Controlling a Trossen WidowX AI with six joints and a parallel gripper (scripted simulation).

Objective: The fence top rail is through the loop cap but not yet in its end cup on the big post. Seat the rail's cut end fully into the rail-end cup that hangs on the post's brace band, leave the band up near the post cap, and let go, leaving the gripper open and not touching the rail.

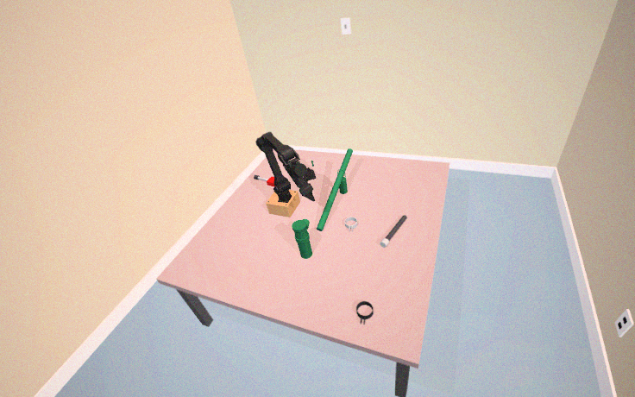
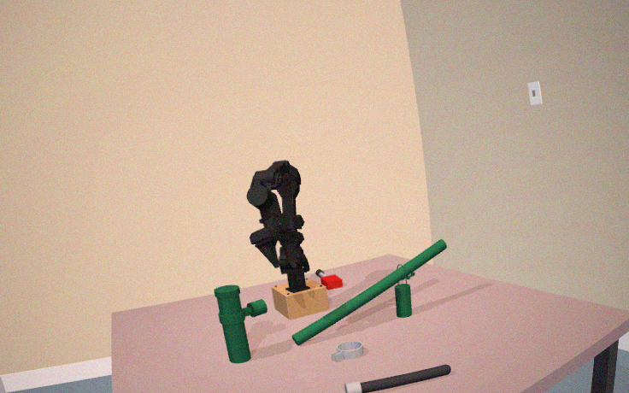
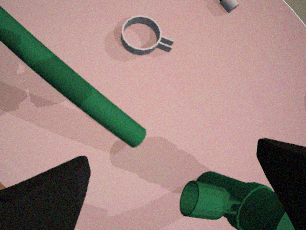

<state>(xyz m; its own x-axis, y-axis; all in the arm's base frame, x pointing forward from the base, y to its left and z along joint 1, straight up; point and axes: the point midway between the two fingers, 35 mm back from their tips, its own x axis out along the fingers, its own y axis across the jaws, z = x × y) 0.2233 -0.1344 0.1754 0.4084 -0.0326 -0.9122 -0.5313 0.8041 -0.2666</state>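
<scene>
The rail-end cup is 2 cm behind my gripper tip, 11 cm to the right of it and 10 cm below it. Also, from my gripper tip: red tool 50 cm behind, 39 cm to the left, 21 cm below; grey band 16 cm ahead, 6 cm to the left, 22 cm below; short green post 5 cm ahead, 34 cm to the left, 12 cm below.
</scene>
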